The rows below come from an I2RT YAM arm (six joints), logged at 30 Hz.
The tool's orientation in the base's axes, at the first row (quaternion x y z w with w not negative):
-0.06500 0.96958 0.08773 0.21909
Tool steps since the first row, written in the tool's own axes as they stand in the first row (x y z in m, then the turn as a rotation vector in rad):
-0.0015 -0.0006 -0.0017 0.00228 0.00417 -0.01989
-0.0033 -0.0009 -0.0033 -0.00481 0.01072 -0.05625
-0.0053 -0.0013 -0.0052 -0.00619 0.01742 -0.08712
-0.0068 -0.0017 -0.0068 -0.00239 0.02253 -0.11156
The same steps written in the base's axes. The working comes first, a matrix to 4 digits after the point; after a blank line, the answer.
The tool's axes in the first row as the columns of a matrix, in the base's axes (used below as rounded here):
-0.8955 -0.1645 0.4134
-0.0876 0.9762 0.1986
-0.4363 0.1416 -0.8886

0.0007 -0.0008 0.0021 -0.01095 -0.00008 0.01727
0.0017 -0.0012 0.0042 -0.02071 -0.00029 0.05360
0.0028 -0.0018 0.0067 -0.03334 0.00025 0.08258
0.0036 -0.0024 0.0088 -0.04768 0.00005 0.10337

